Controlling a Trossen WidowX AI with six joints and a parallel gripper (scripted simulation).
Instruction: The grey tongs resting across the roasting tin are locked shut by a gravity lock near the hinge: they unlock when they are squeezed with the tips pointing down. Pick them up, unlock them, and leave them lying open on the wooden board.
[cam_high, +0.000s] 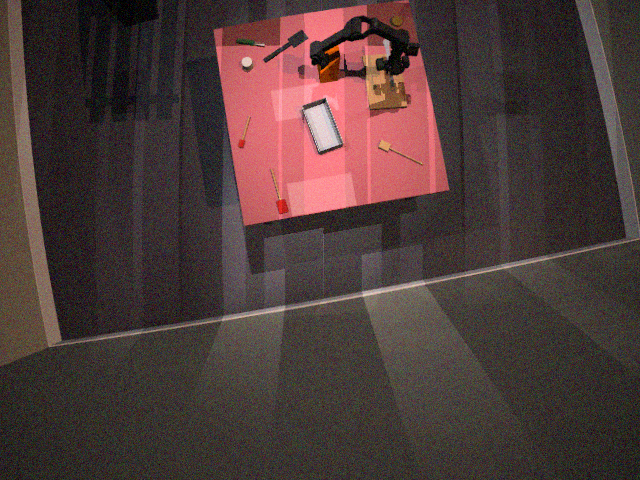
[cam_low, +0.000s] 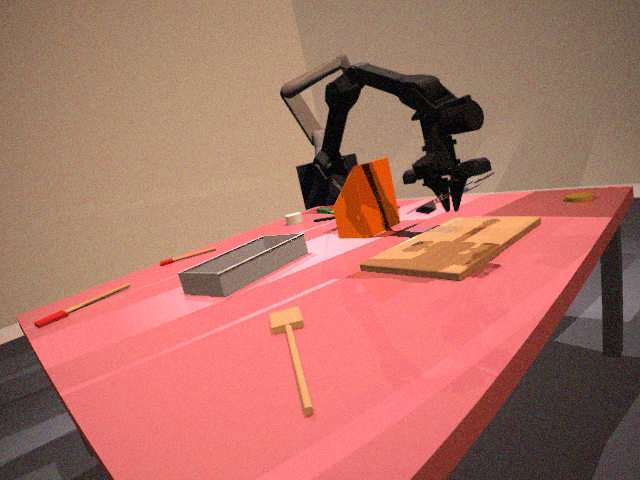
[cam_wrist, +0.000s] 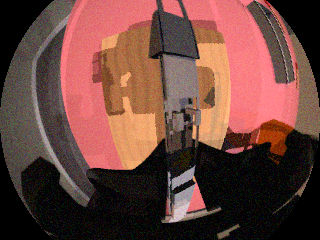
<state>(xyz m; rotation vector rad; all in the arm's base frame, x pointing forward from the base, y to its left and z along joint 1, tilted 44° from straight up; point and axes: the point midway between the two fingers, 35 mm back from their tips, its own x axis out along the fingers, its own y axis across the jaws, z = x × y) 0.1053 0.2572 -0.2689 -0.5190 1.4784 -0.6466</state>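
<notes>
The wooden board lies 7 cm below my gripper tip. Round my gripper tip: black spatula (56 cm to the right, 35 cm behind, 7 cm below); then grey roasting tin (45 cm to the right, 23 cm ahead, 5 cm below); then white cylinder (83 cm to the right, 27 cm behind, 6 cm below).
</notes>
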